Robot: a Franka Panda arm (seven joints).
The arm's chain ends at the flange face. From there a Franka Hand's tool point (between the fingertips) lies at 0.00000 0.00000 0.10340 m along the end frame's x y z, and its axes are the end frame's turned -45 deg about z.
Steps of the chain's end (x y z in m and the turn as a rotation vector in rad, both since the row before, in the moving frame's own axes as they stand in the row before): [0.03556, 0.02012, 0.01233, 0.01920, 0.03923, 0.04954]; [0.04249, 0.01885, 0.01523, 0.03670, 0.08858, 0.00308]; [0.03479, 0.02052, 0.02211, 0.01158, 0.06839, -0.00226]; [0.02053, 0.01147, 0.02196, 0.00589, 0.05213, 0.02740]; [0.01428, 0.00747, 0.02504, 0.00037, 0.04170, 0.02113]
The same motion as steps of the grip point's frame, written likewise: [0.01515, 0.04094, 0.01223, -0.01416, 0.04132, 0.04954]; [0.02586, 0.04718, 0.01476, -0.03668, 0.08859, 0.00308]; [0.01594, 0.04325, 0.02186, -0.04017, 0.05655, -0.00226]; [0.01060, 0.02606, 0.02182, -0.03270, 0.04103, 0.02740]; [0.00786, 0.01843, 0.02495, -0.02922, 0.02975, 0.02113]
